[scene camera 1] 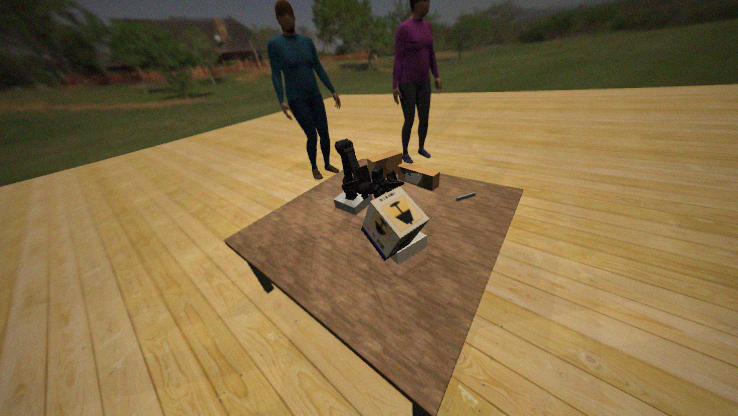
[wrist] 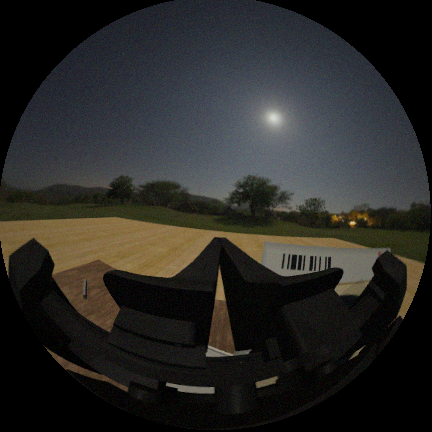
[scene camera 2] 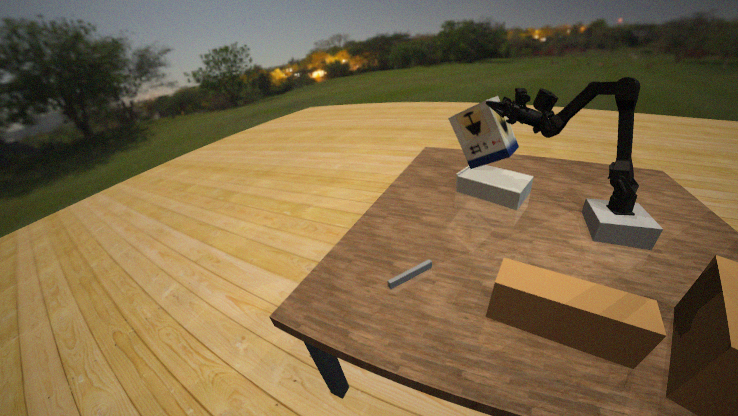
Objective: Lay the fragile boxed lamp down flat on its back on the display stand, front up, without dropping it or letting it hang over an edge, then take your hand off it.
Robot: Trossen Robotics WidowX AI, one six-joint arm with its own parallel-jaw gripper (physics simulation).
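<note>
The boxed lamp is white with lamp pictures and a blue band at its bottom. It is tilted well away from the arm, its blue bottom lifted on the arm's side and its low edge at the far end of the display stand. The light grey display stand is a low block on the table. My gripper is shut and empty, its fingertips at the box's upper part. Exact contact is hard to tell. The box's barcode face shows beside the fingers in the wrist view.
The arm's grey base block stands on the brown table. A small grey bar and a long cardboard box lie there, with another cardboard box nearby. Two people stand behind the table.
</note>
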